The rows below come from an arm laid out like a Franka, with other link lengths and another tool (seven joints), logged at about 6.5 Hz.
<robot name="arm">
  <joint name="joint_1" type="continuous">
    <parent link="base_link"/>
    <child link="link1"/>
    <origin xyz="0 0 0.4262" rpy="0 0 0"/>
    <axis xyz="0 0 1"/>
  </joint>
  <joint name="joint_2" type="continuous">
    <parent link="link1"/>
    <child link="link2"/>
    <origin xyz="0 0 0" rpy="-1.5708 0 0"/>
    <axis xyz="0 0 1"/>
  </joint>
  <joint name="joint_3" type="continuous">
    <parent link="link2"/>
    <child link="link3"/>
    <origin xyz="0 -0.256 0" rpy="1.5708 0 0"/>
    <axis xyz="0 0 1"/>
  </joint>
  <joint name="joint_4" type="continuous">
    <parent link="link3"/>
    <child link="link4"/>
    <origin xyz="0.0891 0 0" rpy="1.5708 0 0"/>
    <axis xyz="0 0 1"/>
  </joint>
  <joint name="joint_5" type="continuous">
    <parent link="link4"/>
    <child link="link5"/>
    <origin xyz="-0.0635 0.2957 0" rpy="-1.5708 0 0"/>
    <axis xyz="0 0 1"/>
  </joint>
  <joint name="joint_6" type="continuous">
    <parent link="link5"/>
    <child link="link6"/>
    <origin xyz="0 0 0" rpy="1.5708 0 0"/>
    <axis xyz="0 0 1"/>
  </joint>
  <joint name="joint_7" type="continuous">
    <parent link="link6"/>
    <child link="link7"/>
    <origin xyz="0.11 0 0" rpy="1.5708 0 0"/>
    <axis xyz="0 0 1"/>
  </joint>
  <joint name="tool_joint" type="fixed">
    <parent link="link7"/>
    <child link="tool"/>
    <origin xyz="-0.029 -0.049 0.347" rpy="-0.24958 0 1.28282"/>
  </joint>
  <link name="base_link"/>
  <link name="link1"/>
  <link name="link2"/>
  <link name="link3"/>
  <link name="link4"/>
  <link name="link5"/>
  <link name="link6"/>
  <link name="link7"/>
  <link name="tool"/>
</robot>
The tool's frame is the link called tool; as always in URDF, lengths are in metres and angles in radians. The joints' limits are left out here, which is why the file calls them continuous.
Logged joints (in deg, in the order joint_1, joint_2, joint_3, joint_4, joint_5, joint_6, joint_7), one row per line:
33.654 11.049 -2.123 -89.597 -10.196 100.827 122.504
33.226 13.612 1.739 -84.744 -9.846 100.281 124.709
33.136 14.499 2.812 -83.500 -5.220 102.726 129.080
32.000 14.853 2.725 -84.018 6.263 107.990 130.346
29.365 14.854 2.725 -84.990 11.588 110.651 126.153
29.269 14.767 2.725 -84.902 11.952 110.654 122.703
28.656 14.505 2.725 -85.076 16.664 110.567 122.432
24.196 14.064 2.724 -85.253 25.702 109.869 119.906
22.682 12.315 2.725 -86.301 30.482 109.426 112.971
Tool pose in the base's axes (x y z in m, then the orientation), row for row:
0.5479 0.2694 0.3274 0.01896 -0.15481 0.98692 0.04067
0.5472 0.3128 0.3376 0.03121 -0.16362 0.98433 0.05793
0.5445 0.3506 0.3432 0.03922 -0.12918 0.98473 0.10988
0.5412 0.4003 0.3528 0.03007 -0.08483 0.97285 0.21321
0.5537 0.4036 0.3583 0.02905 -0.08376 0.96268 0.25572
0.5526 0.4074 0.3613 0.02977 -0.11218 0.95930 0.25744
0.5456 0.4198 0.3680 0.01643 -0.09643 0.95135 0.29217
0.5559 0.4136 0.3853 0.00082 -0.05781 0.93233 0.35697
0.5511 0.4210 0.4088 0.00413 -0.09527 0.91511 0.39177
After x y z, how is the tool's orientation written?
As a quaternion, w x y z.
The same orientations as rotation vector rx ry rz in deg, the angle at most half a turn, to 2 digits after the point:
-27.53 175.53 7.23
-28.88 173.74 10.23
-22.69 172.96 19.30
-14.98 171.84 37.66
-14.80 170.15 45.20
-19.82 169.48 45.48
-17.18 169.47 52.05
-10.40 167.73 64.22
-17.10 164.29 70.33

